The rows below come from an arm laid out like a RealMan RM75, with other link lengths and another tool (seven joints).
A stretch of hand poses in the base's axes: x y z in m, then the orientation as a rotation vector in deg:
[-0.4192 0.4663 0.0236 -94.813 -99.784 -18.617]
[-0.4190 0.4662 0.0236 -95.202 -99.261 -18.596]
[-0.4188 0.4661 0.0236 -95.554 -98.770 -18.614]
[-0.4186 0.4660 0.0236 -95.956 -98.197 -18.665]
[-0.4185 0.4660 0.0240 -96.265 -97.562 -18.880]
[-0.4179 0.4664 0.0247 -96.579 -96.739 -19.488]
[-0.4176 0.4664 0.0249 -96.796 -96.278 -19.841]
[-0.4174 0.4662 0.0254 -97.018 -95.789 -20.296]
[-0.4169 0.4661 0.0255 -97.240 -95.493 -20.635]
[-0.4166 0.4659 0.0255 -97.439 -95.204 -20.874]
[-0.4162 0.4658 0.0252 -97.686 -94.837 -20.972]
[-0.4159 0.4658 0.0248 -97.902 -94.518 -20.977]
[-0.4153 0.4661 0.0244 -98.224 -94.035 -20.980]
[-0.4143 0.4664 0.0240 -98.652 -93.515 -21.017]
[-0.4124 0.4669 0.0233 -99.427 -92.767 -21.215]
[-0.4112 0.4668 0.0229 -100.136 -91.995 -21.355]
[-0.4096 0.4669 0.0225 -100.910 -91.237 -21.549]
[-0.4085 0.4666 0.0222 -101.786 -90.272 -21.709]
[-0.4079 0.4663 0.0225 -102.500 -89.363 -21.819]
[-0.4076 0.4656 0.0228 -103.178 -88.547 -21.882]
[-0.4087 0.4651 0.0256 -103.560 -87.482 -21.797]
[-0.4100 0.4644 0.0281 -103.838 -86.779 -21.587]
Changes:
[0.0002 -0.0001 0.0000 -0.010 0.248 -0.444]
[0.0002 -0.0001 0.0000 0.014 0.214 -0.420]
[0.0002 -0.0001 0.0000 0.034 0.233 -0.495]
[0.0001 0.0000 0.0004 0.191 0.202 -0.516]
[0.0006 0.0004 0.0007 0.444 0.092 -0.715]
[0.0003 0.0000 0.0002 0.227 0.032 -0.429]
[0.0002 -0.0002 0.0005 0.279 -0.012 -0.475]
[0.0005 -0.0001 0.0001 0.139 -0.067 -0.357]
[0.0003 -0.0002 0.0000 0.108 -0.008 -0.312]
[0.0004 -0.0001 -0.0003 0.053 0.111 -0.332]
[0.0003 0.0000 -0.0004 0.011 0.143 -0.266]
[0.0006 0.0003 -0.0004 0.016 0.219 -0.399]
[0.0010 0.0003 -0.0004 -0.023 0.195 -0.486]
[0.0019 0.0005 -0.0007 -0.080 0.153 -0.834]
[0.0012 -0.0001 -0.0004 -0.054 0.214 -0.791]
[0.0016 0.0001 -0.0004 -0.086 0.154 -0.838]
[0.0011 -0.0003 -0.0003 -0.077 0.268 -0.980]
[0.0006 -0.0003 0.0003 -0.019 0.298 -0.850]
[0.0003 -0.0007 0.0003 -0.061 0.277 -0.774]
[-0.0011 -0.0005 0.0028 0.196 0.578 -0.686]
[-0.0013 -0.0007 0.0025 0.051 0.469 -0.422]

